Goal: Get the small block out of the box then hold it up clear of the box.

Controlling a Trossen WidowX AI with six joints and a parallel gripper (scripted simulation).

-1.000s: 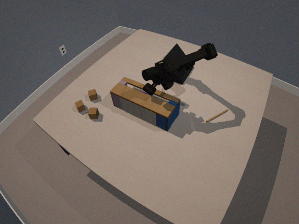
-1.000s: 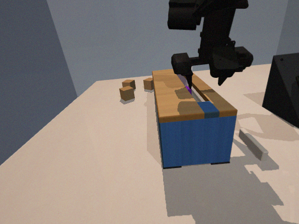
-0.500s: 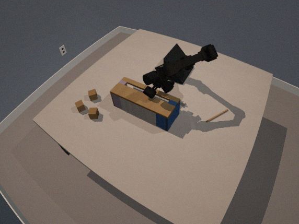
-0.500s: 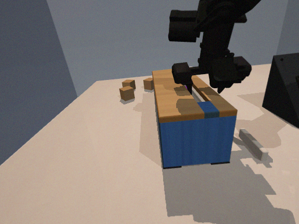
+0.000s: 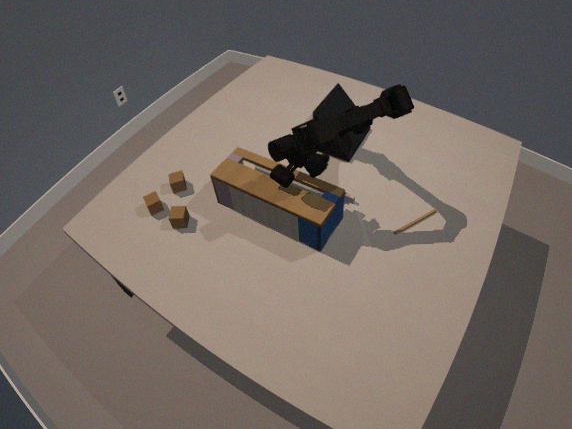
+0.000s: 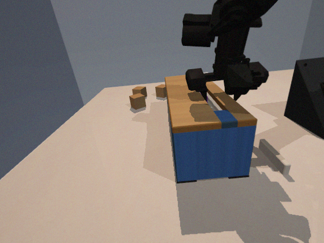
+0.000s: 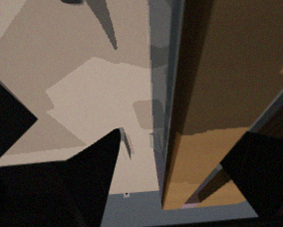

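Right now the purple block is 5 cm ahead of my gripper tip and 2 cm to the right of it. The rest, counted from my gripper tip: thin wooden stick: 11 cm behind, 40 cm to the left, 8 cm below; box: 4 cm ahead, 2 cm below.
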